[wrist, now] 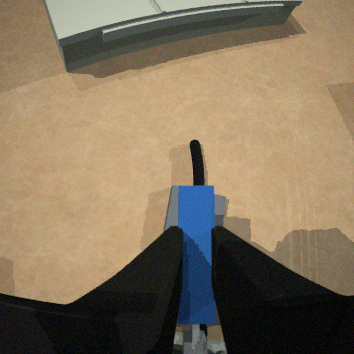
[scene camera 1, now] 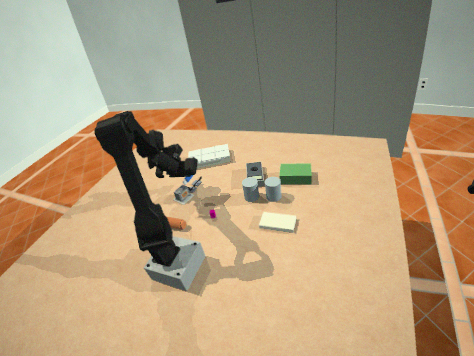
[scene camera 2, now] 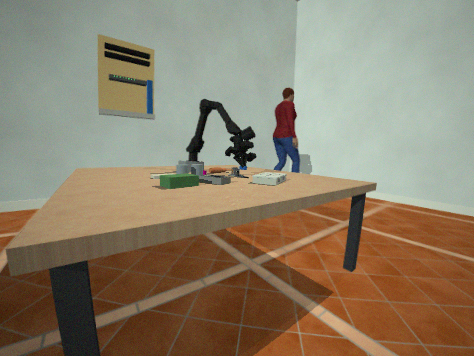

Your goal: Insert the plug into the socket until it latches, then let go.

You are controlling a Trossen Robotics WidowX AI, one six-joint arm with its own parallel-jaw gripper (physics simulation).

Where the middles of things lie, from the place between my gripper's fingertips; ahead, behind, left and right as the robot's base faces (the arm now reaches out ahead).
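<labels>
Blue plug (wrist: pixel 195 202), 2 cm behind my hand.
</labels>
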